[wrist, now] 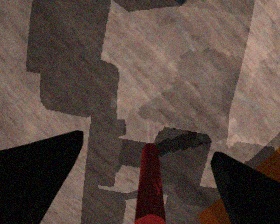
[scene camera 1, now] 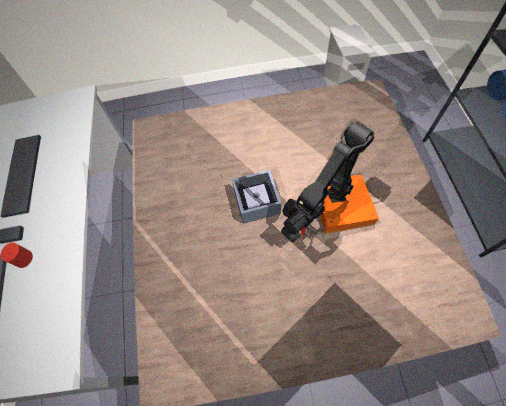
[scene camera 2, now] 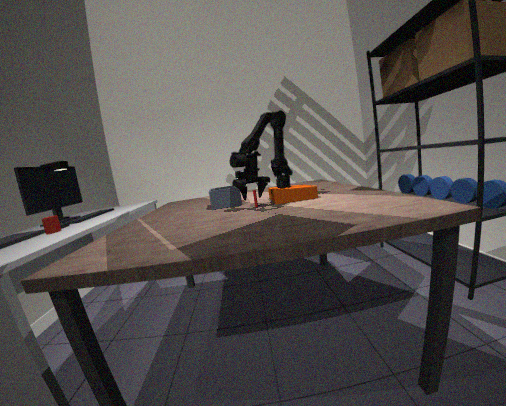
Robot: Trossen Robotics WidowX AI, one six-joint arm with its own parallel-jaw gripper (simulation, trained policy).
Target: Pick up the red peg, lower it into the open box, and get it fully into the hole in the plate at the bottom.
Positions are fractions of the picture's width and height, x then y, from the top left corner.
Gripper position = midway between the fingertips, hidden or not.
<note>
I see my gripper (wrist: 0.53, 0.66) and a grey box (scene camera 1: 0.54, 0.51).
</note>
